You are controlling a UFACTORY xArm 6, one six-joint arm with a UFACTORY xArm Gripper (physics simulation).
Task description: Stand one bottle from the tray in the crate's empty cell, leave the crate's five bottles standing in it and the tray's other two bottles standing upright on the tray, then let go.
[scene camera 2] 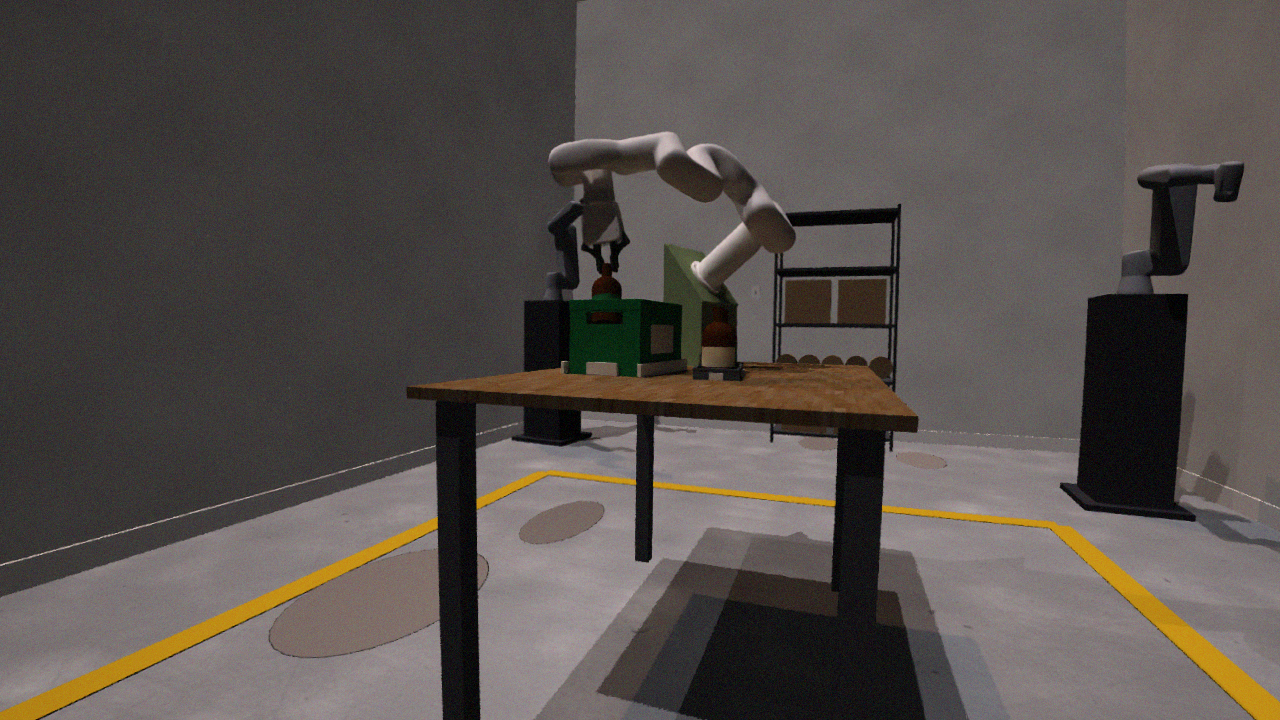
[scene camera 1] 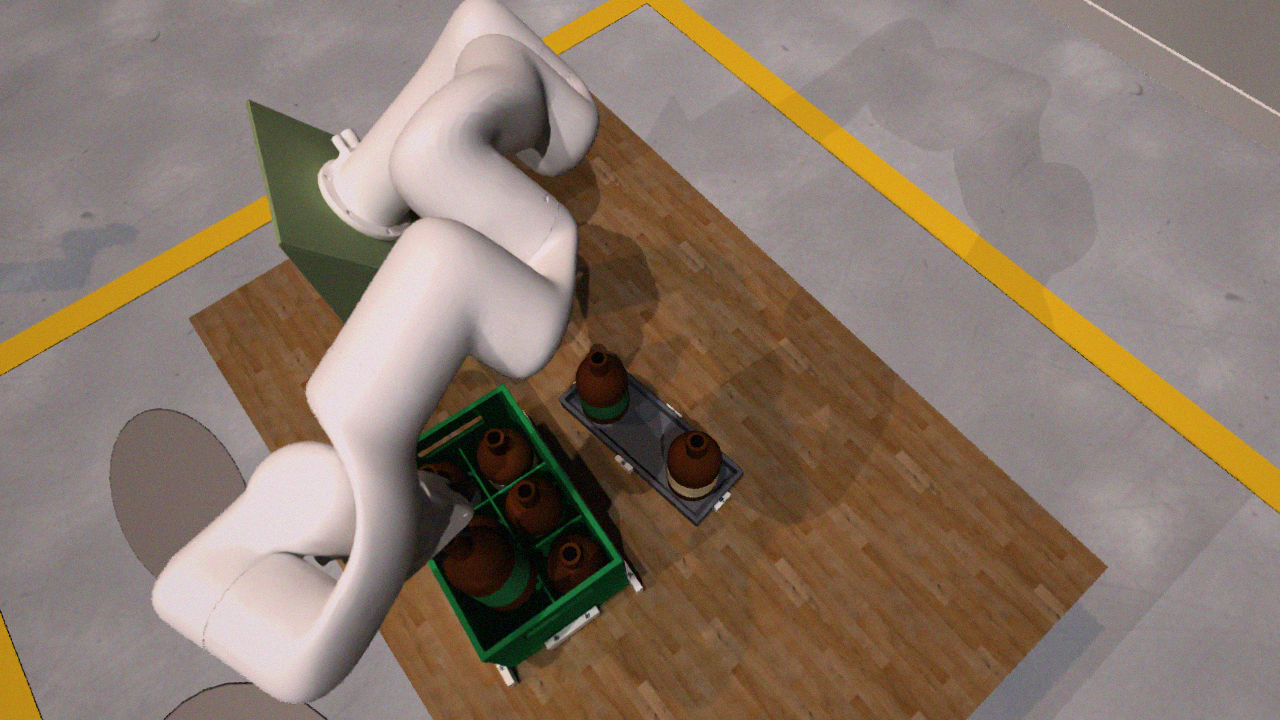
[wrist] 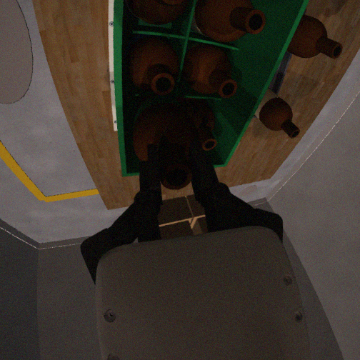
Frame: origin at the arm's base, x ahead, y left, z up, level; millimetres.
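Where they show: gripper, fingertip midpoint: [scene camera 2: 608,272] [scene camera 1: 449,536]; arm's base, origin of the base link: [scene camera 2: 705,278] [scene camera 1: 363,202].
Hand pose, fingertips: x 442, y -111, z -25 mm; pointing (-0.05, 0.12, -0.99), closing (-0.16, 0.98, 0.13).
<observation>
Things, the pixels of their top centre, and the offset from my fingertips. "*": a spot on its surface instead. Level surfaces: height alone.
- brown bottle with a green label, middle of its top: [scene camera 1: 463,547] [scene camera 2: 607,262] 26 mm ahead, 9 mm left, 22 mm up
- green crate, middle of its top: [scene camera 1: 493,510] [scene camera 2: 629,302] 23 mm back, 49 mm left, 74 mm down
- dark tray, surface spot: [scene camera 1: 640,431] * 59 mm back, 280 mm left, 244 mm down
- green-label bottle, middle of its top: [scene camera 1: 597,357] 129 mm back, 262 mm left, 89 mm down
- cream-label bottle, middle of its top: [scene camera 1: 697,441] [scene camera 2: 719,306] 41 mm ahead, 303 mm left, 89 mm down
- wooden table, its level: 249 mm down
My gripper [scene camera 2: 607,265] [wrist: 172,153] is shut on the neck of a brown bottle with a green label [scene camera 1: 483,562] [scene camera 2: 605,286] [wrist: 162,130]. The bottle looks upright, its lower part inside the end corner cell of the green crate [scene camera 1: 537,629] [scene camera 2: 608,349] [wrist: 119,95], its shoulder above the rim. Its base is hidden. Several brown bottles stand in the other cells, such as one beside it [scene camera 1: 572,562]; the arm covers part of them in scene camera 1. On the dark tray [scene camera 1: 640,431] stand a green-label bottle [scene camera 1: 601,385] [wrist: 306,37] and a cream-label bottle [scene camera 1: 694,465] [scene camera 2: 718,333] [wrist: 276,114], both upright.
The tray lies beside the crate's long side, a short gap away on the wooden table [scene camera 1: 805,537] [scene camera 2: 662,398]. White blocks [scene camera 1: 572,626] sit against the crate's base. Crate dividers [scene camera 1: 519,477] and the neighbouring bottles' necks stand close to the fingers. A green mount [scene camera 1: 313,188] carries the arm.
</observation>
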